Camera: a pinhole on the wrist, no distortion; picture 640 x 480 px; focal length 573.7 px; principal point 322.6 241.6 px. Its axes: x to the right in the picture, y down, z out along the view. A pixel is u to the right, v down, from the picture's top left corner.
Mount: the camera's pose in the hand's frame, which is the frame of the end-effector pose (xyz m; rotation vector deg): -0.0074 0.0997 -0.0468 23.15 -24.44 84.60
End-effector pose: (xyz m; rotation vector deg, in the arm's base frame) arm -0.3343 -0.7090 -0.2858 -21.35 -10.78 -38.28
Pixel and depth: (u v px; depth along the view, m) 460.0 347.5 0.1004
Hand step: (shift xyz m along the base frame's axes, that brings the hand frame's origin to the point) 0.0207 0.0869 0.0203
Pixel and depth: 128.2 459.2 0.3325
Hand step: -0.2244 0.0410 0.1684
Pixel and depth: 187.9 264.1 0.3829
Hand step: -0.1496 -0.0089 0.2539
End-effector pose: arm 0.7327 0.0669 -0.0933 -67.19 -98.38 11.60
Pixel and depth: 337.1 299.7 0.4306
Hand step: -0.3255 0.0178 -0.1329
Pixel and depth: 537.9 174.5 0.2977
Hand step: -0.1866 0.1389 -0.1386
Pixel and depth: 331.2 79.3 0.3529
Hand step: -0.2573 0.1182 -0.0238
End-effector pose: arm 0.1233 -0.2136 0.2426 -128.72 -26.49 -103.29
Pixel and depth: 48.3 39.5 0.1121
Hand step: 0.0234 0.0160 0.0206
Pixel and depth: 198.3 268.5 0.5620
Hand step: 0.2190 0.3986 -0.1430
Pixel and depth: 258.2 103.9 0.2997
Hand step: 0.1539 0.1555 0.0084
